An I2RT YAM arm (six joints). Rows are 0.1 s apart.
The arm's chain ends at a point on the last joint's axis. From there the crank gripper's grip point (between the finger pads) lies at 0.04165 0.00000 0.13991 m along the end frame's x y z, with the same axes.
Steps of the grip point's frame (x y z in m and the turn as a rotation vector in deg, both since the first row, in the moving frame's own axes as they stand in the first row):
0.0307, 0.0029, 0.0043, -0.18, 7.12, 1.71
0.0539, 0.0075, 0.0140, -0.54, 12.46, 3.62
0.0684, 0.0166, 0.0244, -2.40, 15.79, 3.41
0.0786, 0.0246, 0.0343, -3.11, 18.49, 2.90
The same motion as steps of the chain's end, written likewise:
0.0137, 0.0010, 0.0105, -0.18, 7.12, 1.71
0.0248, 0.0027, 0.0263, -0.54, 12.46, 3.62
0.0322, 0.0075, 0.0412, -2.40, 15.79, 3.41
0.0367, 0.0143, 0.0550, -3.11, 18.49, 2.90

